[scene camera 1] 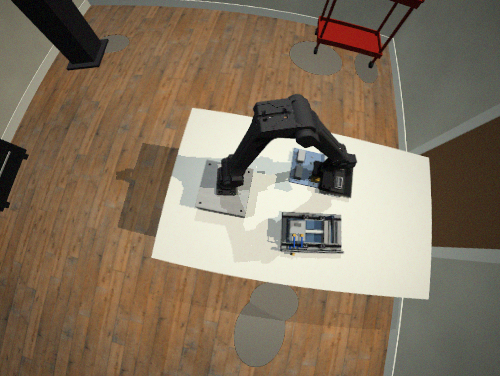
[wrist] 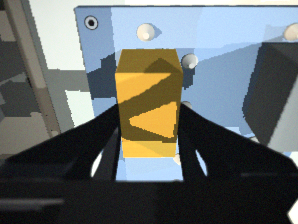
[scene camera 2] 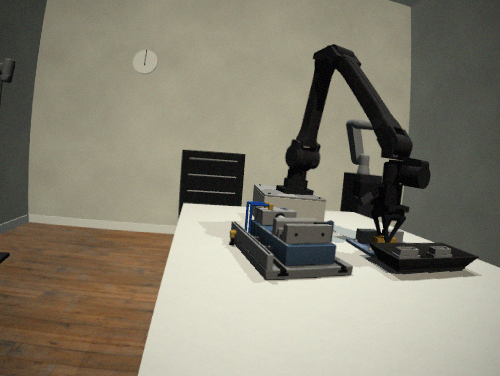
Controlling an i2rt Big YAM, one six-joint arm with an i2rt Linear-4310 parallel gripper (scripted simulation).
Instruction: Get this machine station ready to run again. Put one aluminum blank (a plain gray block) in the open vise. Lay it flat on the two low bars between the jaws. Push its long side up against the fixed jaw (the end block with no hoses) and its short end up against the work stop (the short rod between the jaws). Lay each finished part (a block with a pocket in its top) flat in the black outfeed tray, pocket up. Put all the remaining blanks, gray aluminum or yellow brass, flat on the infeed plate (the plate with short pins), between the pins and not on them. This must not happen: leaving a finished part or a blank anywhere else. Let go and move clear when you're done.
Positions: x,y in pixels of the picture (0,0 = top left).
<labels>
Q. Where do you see a vise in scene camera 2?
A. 301,253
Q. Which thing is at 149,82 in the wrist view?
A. A yellow brass blank.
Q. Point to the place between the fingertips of my gripper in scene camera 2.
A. At 384,240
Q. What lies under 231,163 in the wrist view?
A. My gripper.
</labels>
